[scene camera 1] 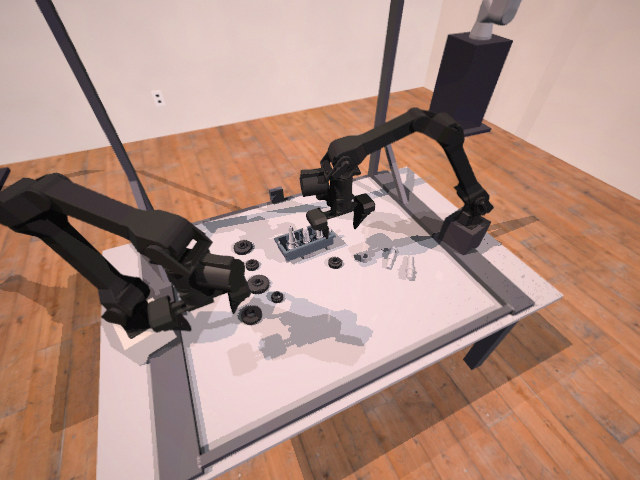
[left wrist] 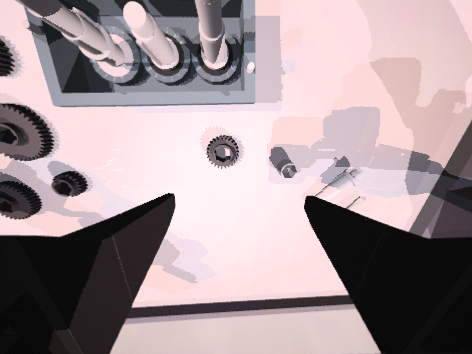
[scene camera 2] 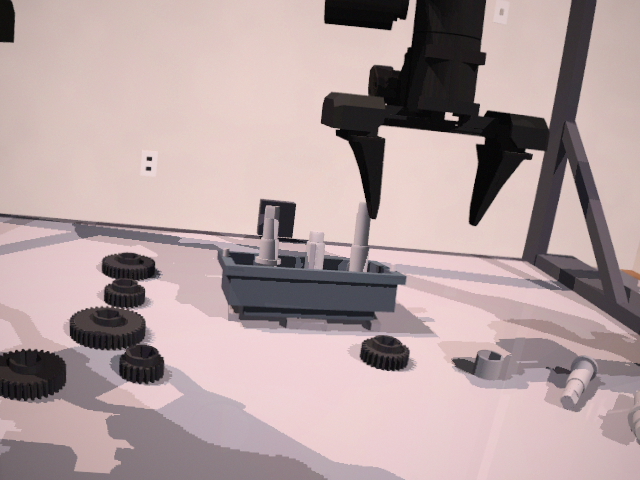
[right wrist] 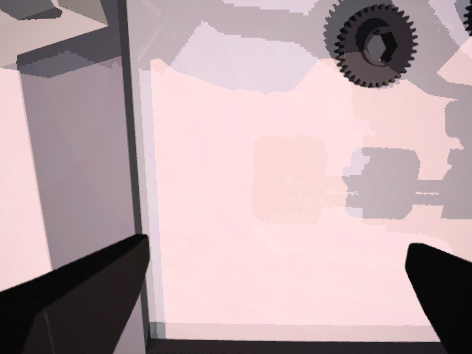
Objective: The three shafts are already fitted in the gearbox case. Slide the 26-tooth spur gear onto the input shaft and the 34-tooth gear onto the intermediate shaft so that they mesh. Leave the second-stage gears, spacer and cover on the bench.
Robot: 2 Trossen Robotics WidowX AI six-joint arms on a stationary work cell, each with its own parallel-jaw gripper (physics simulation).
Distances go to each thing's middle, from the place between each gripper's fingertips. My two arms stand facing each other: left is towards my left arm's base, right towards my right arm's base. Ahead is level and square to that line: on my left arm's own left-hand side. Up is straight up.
Scene:
My right gripper is now 300 mm to the right of the grey gearbox case (scene camera 2: 288,290), 280 mm past it and 130 mm above it. Also, from my right hand: small spacer ring (scene camera 2: 488,363) (470 mm to the left, 160 mm behind, 150 mm below).
The grey gearbox case is 100 mm behind my left hand, 80 mm to the right of it and 100 mm below it. Also, from my left hand: small spacer ring (20 mm ahead, 80 mm to the left, 120 mm below).

